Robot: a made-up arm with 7 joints. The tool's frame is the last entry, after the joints. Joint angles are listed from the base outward.
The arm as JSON. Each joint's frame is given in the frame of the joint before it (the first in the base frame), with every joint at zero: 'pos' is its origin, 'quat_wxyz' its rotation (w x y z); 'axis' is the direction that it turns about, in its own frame. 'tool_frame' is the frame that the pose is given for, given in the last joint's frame.
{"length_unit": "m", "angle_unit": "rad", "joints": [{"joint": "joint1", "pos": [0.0, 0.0, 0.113], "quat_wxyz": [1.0, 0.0, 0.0, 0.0], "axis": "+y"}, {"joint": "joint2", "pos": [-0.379, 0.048, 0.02], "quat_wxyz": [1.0, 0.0, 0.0, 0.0], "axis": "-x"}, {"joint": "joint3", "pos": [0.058, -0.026, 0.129], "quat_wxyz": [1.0, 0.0, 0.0, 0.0], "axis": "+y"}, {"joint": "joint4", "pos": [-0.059, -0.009, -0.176], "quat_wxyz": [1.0, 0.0, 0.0, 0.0], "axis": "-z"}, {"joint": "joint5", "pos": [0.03, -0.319, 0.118], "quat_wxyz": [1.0, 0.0, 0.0, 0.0], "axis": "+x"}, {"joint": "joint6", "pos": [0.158, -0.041, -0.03], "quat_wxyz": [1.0, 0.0, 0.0, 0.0], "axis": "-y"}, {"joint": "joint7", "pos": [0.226, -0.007, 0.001], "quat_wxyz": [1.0, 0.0, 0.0, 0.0], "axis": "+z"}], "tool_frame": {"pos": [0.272, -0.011, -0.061], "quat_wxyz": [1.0, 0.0, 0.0, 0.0]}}
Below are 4 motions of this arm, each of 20 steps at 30 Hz.
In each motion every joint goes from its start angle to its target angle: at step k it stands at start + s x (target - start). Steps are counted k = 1, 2, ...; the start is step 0. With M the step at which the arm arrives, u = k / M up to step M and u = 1 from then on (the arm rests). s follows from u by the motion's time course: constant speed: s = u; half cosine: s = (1 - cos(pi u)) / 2; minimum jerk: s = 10 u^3 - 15 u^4 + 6 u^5.
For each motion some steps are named. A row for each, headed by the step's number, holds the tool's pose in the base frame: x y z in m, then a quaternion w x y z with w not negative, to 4 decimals.
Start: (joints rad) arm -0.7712 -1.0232 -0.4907 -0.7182 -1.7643 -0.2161 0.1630
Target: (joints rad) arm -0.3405 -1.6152 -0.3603 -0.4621 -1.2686 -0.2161 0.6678
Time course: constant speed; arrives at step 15
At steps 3, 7, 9, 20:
3: 0.1982 -0.3558 0.4925 0.7938 -0.2790 -0.5103 -0.1777
7: 0.3385 -0.3076 0.3581 0.8747 -0.1897 -0.4444 -0.0382
9: 0.3859 -0.2681 0.2867 0.8998 -0.1362 -0.4135 0.0292
20: 0.4369 -0.1122 0.0948 0.9159 0.0509 -0.3399 0.2074

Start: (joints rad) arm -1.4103 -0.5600 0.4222 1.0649 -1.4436 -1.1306 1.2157
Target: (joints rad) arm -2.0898 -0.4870 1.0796 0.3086 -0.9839 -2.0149 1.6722
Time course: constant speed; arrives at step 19
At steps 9, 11, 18, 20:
9: 0.3187 -0.4370 -0.6381 0.8934 0.2395 0.3092 0.2210
11: 0.3509 -0.4184 -0.5971 0.8826 0.2438 0.3106 0.2550
18: 0.4204 -0.3409 -0.4575 0.8291 0.2629 0.3451 0.3527
20: 0.4257 -0.3291 -0.4384 0.8200 0.2667 0.3532 0.3630

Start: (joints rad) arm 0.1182 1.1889 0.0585 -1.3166 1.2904 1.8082 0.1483
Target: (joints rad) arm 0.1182 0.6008 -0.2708 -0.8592 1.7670 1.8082 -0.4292
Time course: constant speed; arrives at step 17
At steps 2, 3, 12, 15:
2: 0.4278 0.0950 0.2725 0.9485 0.2005 -0.2362 0.0658
3: 0.4300 0.0709 0.2899 0.9432 0.2205 -0.2460 0.0358
12: 0.3931 -0.1737 0.3525 0.8273 0.4249 -0.2811 -0.2367
15: 0.3627 -0.2491 0.3309 0.7601 0.4968 -0.2684 -0.3216

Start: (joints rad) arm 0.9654 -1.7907 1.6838 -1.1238 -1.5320 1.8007 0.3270
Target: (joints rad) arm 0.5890 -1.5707 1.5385 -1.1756 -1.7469 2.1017 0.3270
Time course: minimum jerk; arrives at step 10
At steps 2, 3, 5, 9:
2: -0.1420 -0.2407 0.4818 0.3438 0.5643 -0.6933 -0.2876
3: -0.1713 -0.2408 0.4795 0.3313 0.5544 -0.7119 -0.2756
5: -0.2652 -0.2370 0.4601 0.2817 0.5217 -0.7699 -0.2360
9: -0.3944 -0.2207 0.3954 0.1835 0.4716 -0.8444 -0.1760

